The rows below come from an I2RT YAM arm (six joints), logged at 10 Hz.
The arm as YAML. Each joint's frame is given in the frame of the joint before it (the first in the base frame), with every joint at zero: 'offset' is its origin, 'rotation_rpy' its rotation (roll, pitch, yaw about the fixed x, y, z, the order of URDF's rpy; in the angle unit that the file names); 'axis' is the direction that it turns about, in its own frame. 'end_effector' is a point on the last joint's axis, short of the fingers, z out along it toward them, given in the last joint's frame.
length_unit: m
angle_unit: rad
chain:
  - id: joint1
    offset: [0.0, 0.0, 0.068]
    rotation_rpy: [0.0, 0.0, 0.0]
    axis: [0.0, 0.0, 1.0]
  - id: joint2
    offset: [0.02, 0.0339, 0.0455]
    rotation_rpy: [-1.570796, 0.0, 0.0]
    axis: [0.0, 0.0, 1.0]
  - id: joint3
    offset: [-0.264, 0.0, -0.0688]
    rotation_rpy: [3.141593, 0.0, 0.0]
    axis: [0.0, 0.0, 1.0]
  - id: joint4
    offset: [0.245, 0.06, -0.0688]
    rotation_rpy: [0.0, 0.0, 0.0]
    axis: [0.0, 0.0, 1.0]
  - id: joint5
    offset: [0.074, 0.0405, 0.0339]
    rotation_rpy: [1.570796, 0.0, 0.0]
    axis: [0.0, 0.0, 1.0]
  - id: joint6
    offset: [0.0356, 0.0, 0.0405]
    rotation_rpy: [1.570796, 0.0, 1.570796]
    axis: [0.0, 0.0, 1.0]
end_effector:
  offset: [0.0, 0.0, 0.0]
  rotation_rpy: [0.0, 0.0, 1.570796]
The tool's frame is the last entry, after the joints.
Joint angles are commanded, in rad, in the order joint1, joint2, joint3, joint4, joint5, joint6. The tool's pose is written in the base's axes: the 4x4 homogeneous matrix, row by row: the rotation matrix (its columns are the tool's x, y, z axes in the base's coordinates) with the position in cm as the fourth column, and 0 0 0 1 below. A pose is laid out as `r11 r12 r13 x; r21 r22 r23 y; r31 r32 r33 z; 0 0 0 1`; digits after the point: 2 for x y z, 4 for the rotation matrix.
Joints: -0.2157, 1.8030, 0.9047, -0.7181, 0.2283, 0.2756
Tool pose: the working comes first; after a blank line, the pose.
Where each joint sits with the arm in this pose, in the base's axes (m; each line is computed from the numbers above, not from the rounded line before):
joint1: 0.0000 0.0000 0.0680
joint2: 0.0268 0.0288 0.1135
joint3: 0.0714 -0.0514 0.3704
joint4: 0.2811 -0.0269 0.2161
joint5: 0.3100 -0.0679 0.1404
joint6: 0.2672 -0.0668 0.1076
the tool: 0.2672 -0.0668 0.1076

-0.8850 0.4565 -0.0918 26.72; 0.4653 0.8595 -0.2116 -6.68; -0.0177 -0.2300 -0.9730 10.76; 0 0 0 1
